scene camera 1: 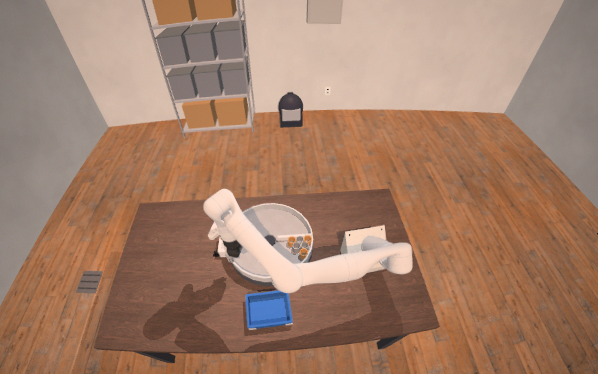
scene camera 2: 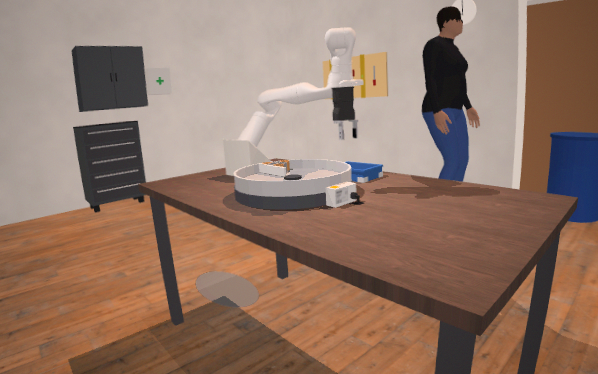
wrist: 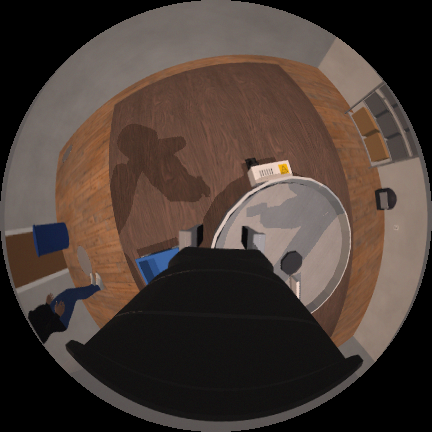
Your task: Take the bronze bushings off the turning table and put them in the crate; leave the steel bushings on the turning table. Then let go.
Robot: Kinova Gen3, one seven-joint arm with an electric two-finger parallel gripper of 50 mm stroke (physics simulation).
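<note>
The turning table is a round grey tray with a raised rim. Bushings stand close together on its right part in scene camera 1: bronze bushings, one of them at the near side, and steel bushings, one of them in the middle. The arm may hide some. In the wrist view the bushings are hidden behind the gripper body. The blue crate stands on the near side of the turning table, with no bushing visible inside. My gripper is open and empty, pointing down, high above the turning table's rim.
A white guide stands beside the bushings. A dark hub is at the turning table's centre. A white box adjoins the rim. A person stands beyond the table.
</note>
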